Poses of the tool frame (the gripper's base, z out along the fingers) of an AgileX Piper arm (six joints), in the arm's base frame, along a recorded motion.
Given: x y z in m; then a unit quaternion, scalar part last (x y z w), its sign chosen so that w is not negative.
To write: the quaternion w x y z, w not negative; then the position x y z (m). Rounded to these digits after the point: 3 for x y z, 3 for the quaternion.
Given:
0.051 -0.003 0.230 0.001 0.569 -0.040 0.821
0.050 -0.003 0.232 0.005 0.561 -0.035 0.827
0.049 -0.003 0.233 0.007 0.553 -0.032 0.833
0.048 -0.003 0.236 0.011 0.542 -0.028 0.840
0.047 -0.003 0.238 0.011 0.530 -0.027 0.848
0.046 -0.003 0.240 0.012 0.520 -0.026 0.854
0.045 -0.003 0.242 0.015 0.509 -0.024 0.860
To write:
0.821 0.001 0.569 -0.040 0.051 -0.003 0.230
0.827 0.005 0.561 -0.035 0.050 -0.003 0.232
0.833 0.007 0.553 -0.032 0.049 -0.003 0.233
0.840 0.011 0.542 -0.028 0.048 -0.003 0.236
0.848 0.011 0.530 -0.027 0.047 -0.003 0.238
0.854 0.012 0.520 -0.026 0.046 -0.003 0.240
0.860 0.015 0.509 -0.024 0.045 -0.003 0.242

